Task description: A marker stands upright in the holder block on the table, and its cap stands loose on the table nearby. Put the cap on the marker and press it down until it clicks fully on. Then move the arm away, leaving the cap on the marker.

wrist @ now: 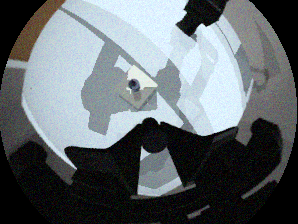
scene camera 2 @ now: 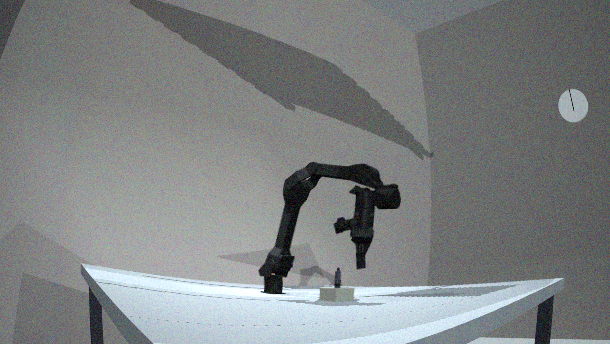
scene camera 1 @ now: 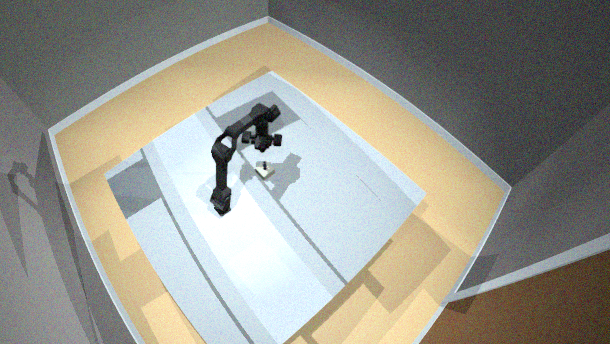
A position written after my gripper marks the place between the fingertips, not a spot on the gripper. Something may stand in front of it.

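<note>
You'd see my gripper (scene camera 2: pixel 359 263) here, and the wrist view has my gripper (wrist: pixel 150 125) too. There's also a dark cap (wrist: pixel 154 139).
</note>
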